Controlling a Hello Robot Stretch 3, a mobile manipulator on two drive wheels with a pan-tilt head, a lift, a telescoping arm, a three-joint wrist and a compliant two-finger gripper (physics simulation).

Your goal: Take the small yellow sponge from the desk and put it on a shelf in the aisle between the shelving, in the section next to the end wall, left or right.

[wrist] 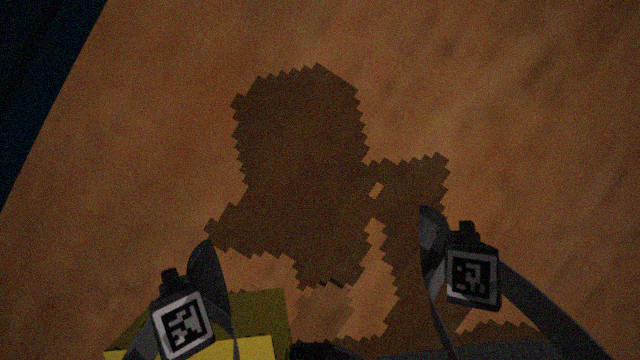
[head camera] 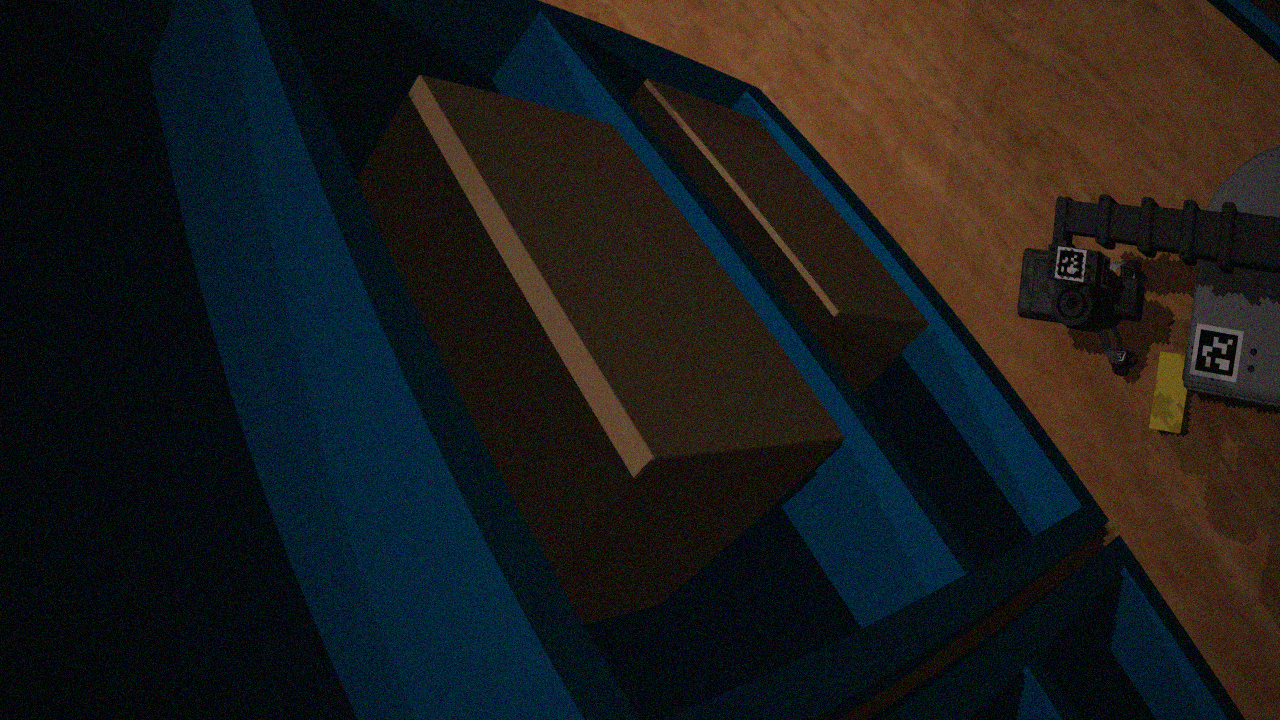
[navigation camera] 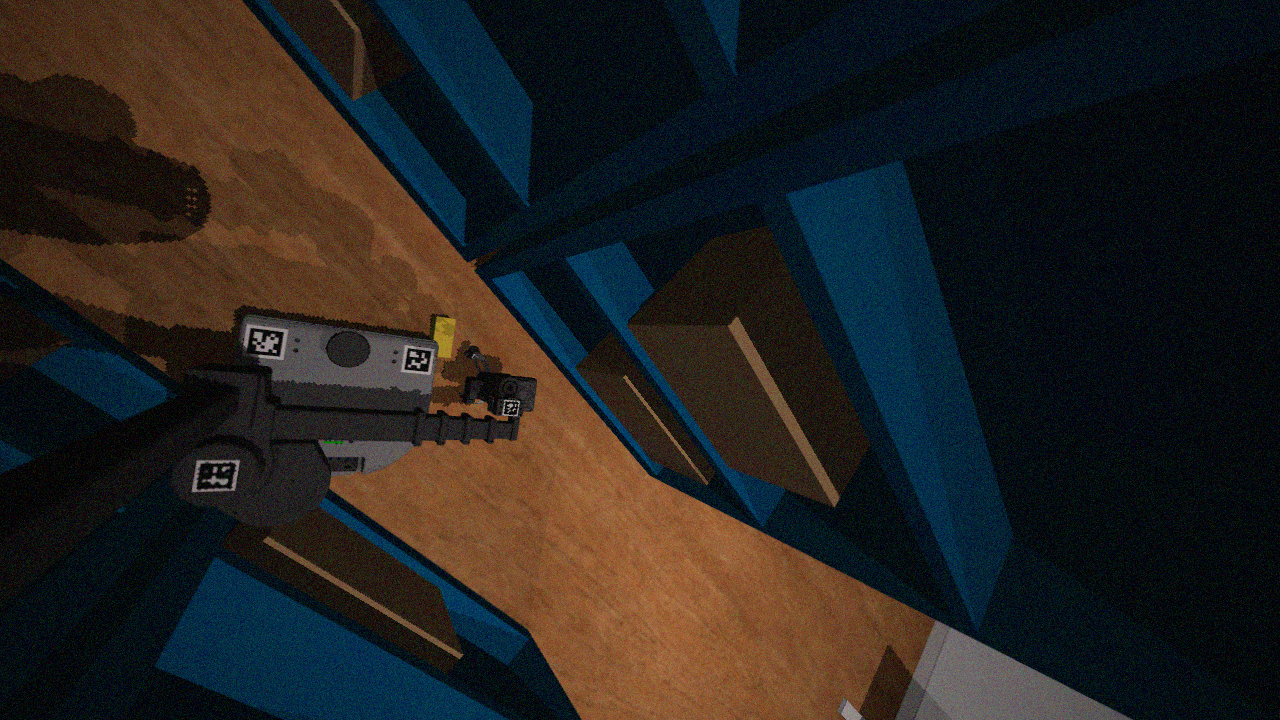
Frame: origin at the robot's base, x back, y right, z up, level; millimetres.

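Where they show: gripper, fingertip midpoint: (wrist: 320, 251) (navigation camera: 468, 373); robot's base, link origin: (navigation camera: 347, 347).
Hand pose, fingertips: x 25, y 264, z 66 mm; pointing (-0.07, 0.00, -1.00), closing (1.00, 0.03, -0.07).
Note:
Each offset is from my fingertips to the top centre of the thing. "pt": to the spot under its first point.
The small yellow sponge @[dz -4, dx -83, dy -70 mm] (head camera: 1167, 394) (navigation camera: 443, 336) (wrist: 255, 348) lies on the wooden floor, close against the end of my base (navigation camera: 384, 371). My gripper (head camera: 1124, 310) (navigation camera: 474, 376) (wrist: 320, 251) is open, its fingers wide apart, with nothing between them. It hangs above the floor beside the sponge. In the wrist view the left finger overlaps the sponge at the bottom edge and hides part of it. Blue shelving (head camera: 895, 555) (navigation camera: 895, 313) stands along the aisle, with the sponge in the aisle floor strip beside it.
Brown boxes @[pt dz +628, dx -58, dy +286 mm] (head camera: 644, 295) (navigation camera: 698, 376) stand on the shelves next to my arm. More shelving (navigation camera: 268, 617) with a brown box @[dz +280, dx +528, dy -253 mm] (navigation camera: 366, 582) stands on the other side of the aisle. A pale grey surface (navigation camera: 993, 671) shows at the lower right of the navigation view. A dark shelf edge (wrist: 35, 65) is at the wrist view's upper left.

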